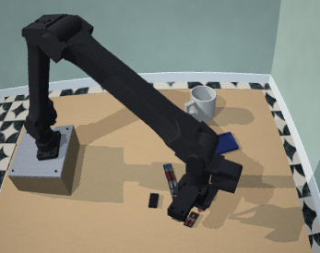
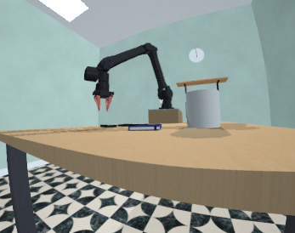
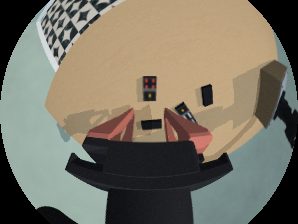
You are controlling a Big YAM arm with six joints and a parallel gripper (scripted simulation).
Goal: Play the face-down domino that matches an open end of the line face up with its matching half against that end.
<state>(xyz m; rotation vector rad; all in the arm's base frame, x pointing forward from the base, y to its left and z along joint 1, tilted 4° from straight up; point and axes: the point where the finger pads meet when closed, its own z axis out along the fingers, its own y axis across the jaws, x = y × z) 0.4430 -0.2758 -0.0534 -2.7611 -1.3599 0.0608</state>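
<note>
My gripper is now 9 cm above the domino. Also, from my hand: white mug: 13 cm ahead, 46 cm to the left, 4 cm below.
</note>
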